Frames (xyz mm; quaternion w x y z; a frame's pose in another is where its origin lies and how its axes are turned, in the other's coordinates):
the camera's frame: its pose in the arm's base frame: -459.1 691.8 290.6 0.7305 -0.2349 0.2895 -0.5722
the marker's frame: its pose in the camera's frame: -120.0 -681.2 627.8 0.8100 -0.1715 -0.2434 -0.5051
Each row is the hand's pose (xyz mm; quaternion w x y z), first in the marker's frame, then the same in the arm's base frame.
Working: the marker's frame: its pose in the arm's base frame: -522.9 655.9 1221.8 0.3329 -0.6011 0.0362 -0.7257

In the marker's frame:
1: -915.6 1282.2 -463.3 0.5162 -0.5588 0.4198 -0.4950
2: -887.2 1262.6 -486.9 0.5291 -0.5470 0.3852 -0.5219
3: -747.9 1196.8 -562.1 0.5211 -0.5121 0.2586 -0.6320
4: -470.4 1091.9 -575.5 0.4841 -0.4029 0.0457 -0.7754
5: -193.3 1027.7 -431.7 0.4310 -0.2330 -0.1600 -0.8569
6: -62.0 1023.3 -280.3 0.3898 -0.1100 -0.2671 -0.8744
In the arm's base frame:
1: -323.5 -17.7 -262.6 0.5384 0.2096 -0.2664 0.7715
2: -354.8 -25.6 -236.1 0.5453 0.2395 -0.2306 0.7695
3: -458.9 -74.1 -108.8 0.6023 0.3189 -0.0967 0.7254
4: -532.6 -143.5 170.4 0.6454 0.4200 0.1410 0.6223
5: -447.3 -189.6 474.0 0.6126 0.4837 0.3837 0.4934
6: -320.9 -202.7 629.0 0.5612 0.4964 0.5206 0.4094

